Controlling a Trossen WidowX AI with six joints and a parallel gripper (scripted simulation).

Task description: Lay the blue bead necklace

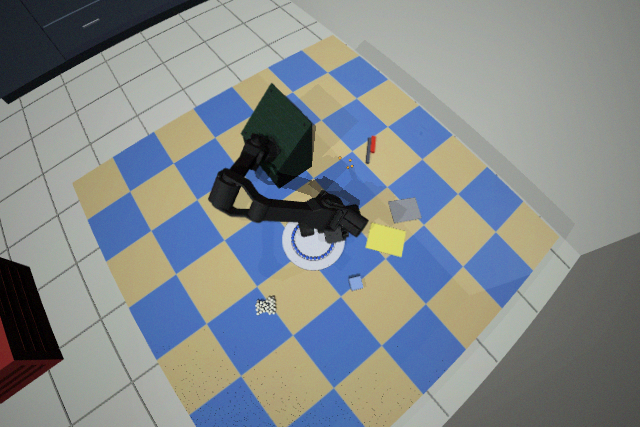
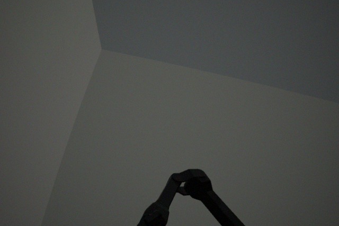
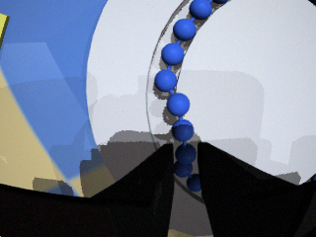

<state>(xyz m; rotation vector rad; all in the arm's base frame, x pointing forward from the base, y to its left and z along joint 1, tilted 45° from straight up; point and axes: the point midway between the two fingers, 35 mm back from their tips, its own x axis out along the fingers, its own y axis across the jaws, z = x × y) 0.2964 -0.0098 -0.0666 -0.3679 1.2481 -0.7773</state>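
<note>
The round white bead board lies 6 cm to the right of my gripper tip and 1 cm below it. Also, from my gripper tip: small blue cube 19 cm ahead, 2 cm to the right, 1 cm below; grey square 8 cm ahead, 26 cm to the left, 1 cm below; yellow pad 13 cm ahead, 14 cm to the left, 1 cm below.
</note>
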